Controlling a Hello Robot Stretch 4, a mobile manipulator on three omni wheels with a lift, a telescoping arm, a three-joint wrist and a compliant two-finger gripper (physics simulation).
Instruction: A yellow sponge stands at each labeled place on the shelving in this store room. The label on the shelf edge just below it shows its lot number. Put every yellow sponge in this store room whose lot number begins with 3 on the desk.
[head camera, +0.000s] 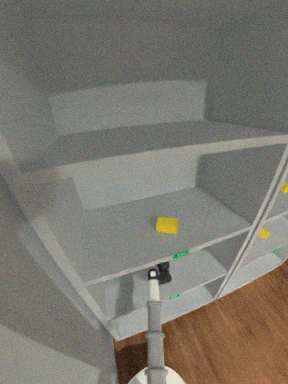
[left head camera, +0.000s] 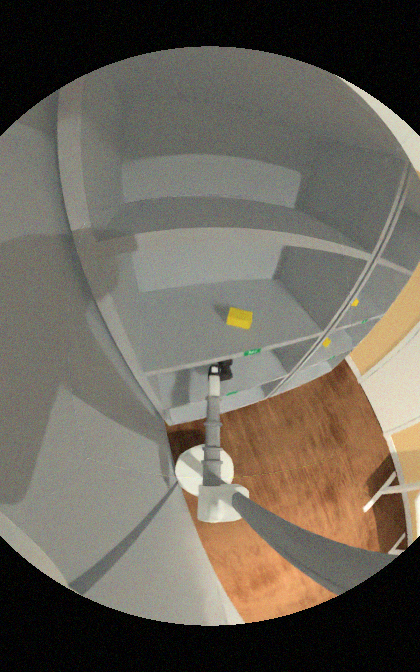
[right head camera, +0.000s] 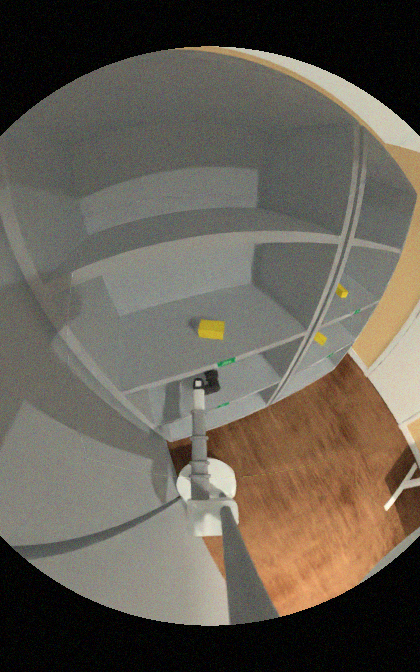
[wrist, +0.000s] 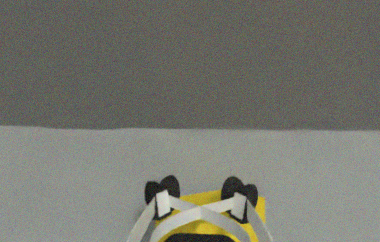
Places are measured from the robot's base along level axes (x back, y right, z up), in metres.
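Where they show: gripper, fingertip midpoint: (wrist: 201, 190).
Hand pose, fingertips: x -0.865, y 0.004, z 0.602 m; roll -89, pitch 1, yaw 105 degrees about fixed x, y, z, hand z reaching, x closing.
Note:
Things, the pixels of their top centre, and the offset from my fingertips. "pt": a spot on its surface instead.
- green label at a spot on its surface: (right head camera: 226, 362) (head camera: 181, 254) pt dx +0.374, dy +0.127, dz +0.342 m
- lower label at a spot on its surface: (right head camera: 223, 405) (head camera: 174, 297) pt dx +0.376, dy +0.129, dz -0.119 m
- upper sponge at its top centre: (right head camera: 340, 287) (head camera: 283, 183) dx -0.096, dy +0.959, dz +0.407 m
- lower sponge at its top centre: (right head camera: 320, 336) (head camera: 262, 230) dx -0.071, dy +0.965, dz -0.050 m
My gripper (wrist: 201, 190) is shut on a yellow sponge (wrist: 212, 227) in the wrist view. In the head views its fingers are hidden under the middle shelf, and the black wrist part (head camera: 163, 273) (left head camera: 226, 369) (right head camera: 212, 382) shows in the compartment below that shelf. Another yellow sponge (head camera: 167, 225) (left head camera: 239, 318) (right head camera: 211, 329) stands on the middle shelf above, over a green label (head camera: 181, 254) (left head camera: 252, 352) (right head camera: 226, 362) too blurred to read surely. A lower label (head camera: 174, 296) (left head camera: 231, 393) (right head camera: 223, 405) is also unreadable. The desk cannot be made out for certain.
In the right bay, past the double upright (head camera: 245, 250), are an upper sponge (head camera: 284, 187) (left head camera: 355, 302) (right head camera: 342, 290) and a lower sponge (head camera: 264, 233) (left head camera: 326, 342) (right head camera: 320, 339). Grey panels stand close on the left. Wooden floor (left head camera: 300, 450) lies right of the base; white furniture legs (left head camera: 379, 493) (right head camera: 400, 491) stand far right.

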